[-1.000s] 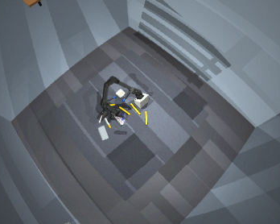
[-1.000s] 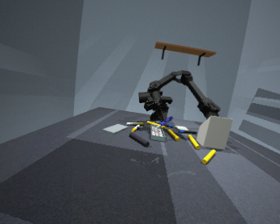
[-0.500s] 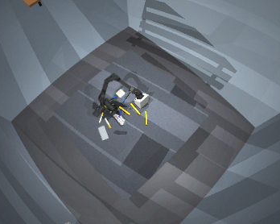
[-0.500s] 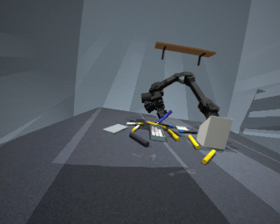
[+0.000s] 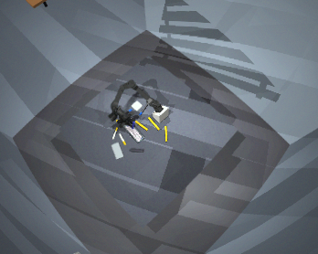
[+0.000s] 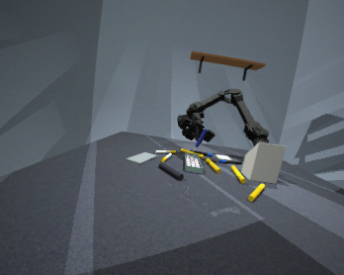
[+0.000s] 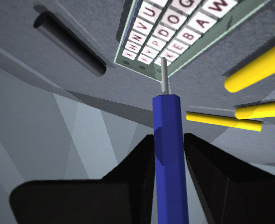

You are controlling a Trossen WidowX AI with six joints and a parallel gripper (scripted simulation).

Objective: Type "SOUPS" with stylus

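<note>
The grey stylus tip is 4 cm below my gripper tip and 2 cm ahead of it. Also, from my gripper tip: blue stylus (1 cm below); then yellow stick (10 cm below, 8 cm behind, 2 cm to the left); then dark cylinder (14 cm to the left, 14 cm ahead, 10 cm below).
</note>
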